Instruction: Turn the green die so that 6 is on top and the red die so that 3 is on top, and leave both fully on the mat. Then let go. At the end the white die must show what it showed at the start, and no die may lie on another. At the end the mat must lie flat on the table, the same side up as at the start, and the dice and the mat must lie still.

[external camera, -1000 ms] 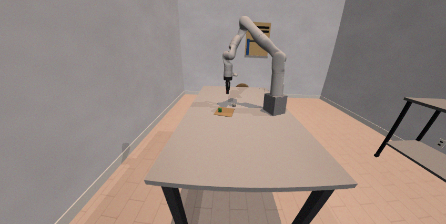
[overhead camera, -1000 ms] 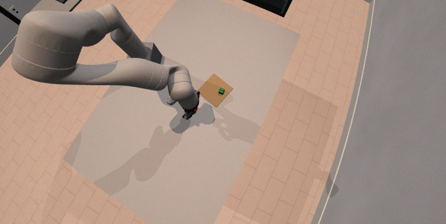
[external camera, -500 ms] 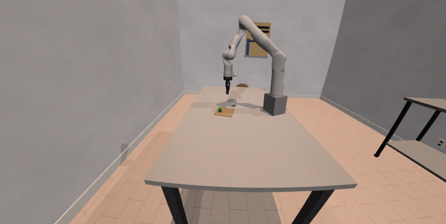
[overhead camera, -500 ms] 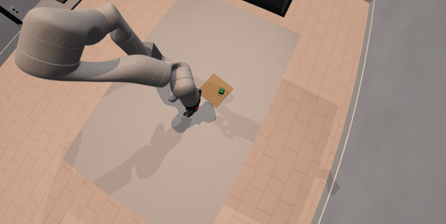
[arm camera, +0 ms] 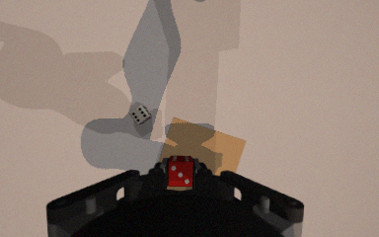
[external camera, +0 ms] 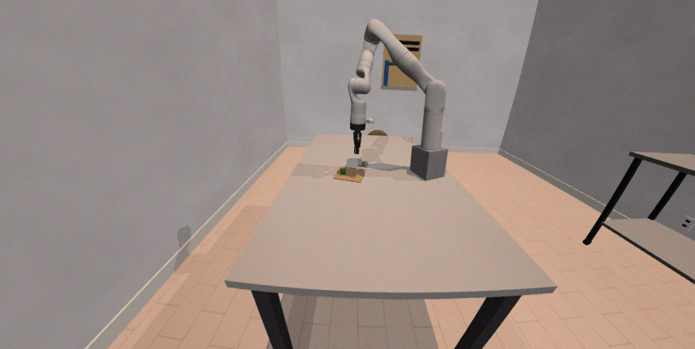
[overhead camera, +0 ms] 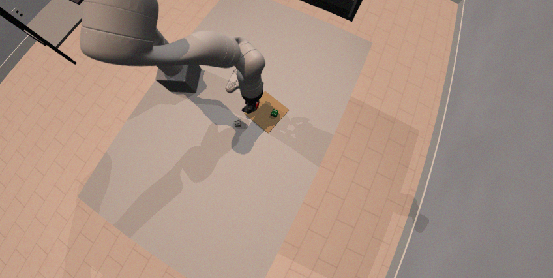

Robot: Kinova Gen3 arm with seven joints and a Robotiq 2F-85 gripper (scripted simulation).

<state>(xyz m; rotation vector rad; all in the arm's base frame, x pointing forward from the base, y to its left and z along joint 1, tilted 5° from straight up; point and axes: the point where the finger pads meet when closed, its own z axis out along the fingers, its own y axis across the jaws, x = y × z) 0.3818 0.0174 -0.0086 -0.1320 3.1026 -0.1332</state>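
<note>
Right now my hand is 12 cm above the tan mat, 4 cm to the right of it and 3 cm short of it. From my hand the other things lie so: white die (11 cm below, 7 cm to the right, 5 cm behind); green die (11 cm below, 7 cm ahead, 4 cm to the left); red die (1 cm below).
</note>
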